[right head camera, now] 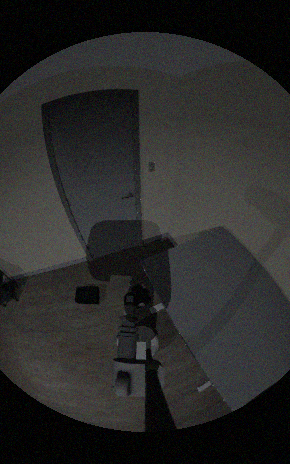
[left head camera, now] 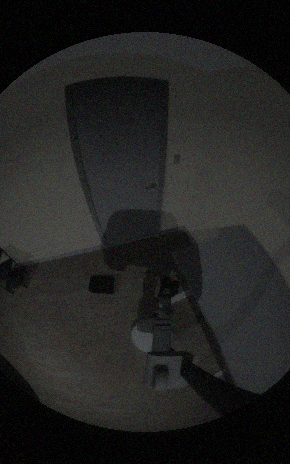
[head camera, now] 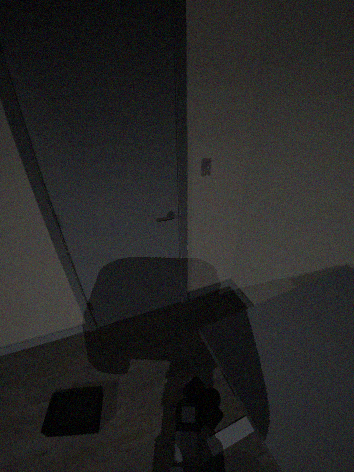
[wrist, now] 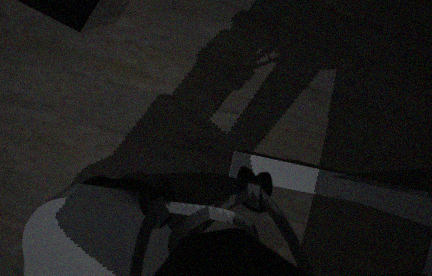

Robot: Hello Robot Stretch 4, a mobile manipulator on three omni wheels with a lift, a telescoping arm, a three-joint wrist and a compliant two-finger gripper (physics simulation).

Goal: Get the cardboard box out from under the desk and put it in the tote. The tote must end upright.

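Seen in the pictures: gripper, fingertip midpoint: (right head camera: 142,303) (wrist: 205,187); robot's base, link origin: (right head camera: 138,341) (left head camera: 151,333).
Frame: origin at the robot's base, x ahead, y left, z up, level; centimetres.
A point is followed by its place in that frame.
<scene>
The scene is very dark. The tote (head camera: 73,411) {x 52.2, y 71.5, z -2.4 cm} (left head camera: 101,284) {x 52.0, y 69.9, z -2.4 cm} (right head camera: 87,295) {x 51.6, y 69.8, z -2.4 cm} is a black rectangular shape on the wooden floor, left of my arm; one corner of the tote (wrist: 62,9) {x 45.5, y 62.1, z -2.4 cm} shows at the top left of the wrist view. The desk (head camera: 310,370) {x 37.6, y -33.3, z 92.3 cm} (left head camera: 240,300) {x 19.6, y -43.5, z 92.3 cm} (right head camera: 225,305) {x 19.2, y -48.6, z 92.3 cm} has a wide grey top at the right. My gripper (wrist: 205,187) {x 34.7, y -4.4, z 53.5 cm} (head camera: 204,395) points down at low height beside the desk's left edge, with its two fingers apart and nothing seen between them. The tote is well away from the fingers. I cannot make out the cardboard box in any view; the area under the desk top is hidden or dark.
A pale desk foot bar (head camera: 234,434) (wrist: 285,174) (left head camera: 178,298) (right head camera: 158,308) lies just right of the fingers. Another pale bar (right head camera: 205,386) shows nearer along the desk edge. My white round base (wrist: 42,237) {x -2.0, y 15.0, z 18.7 cm} is at lower left. A closed door (head camera: 125,175) {x 129.9, y 37.2, z 120.7 cm} stands behind.
</scene>
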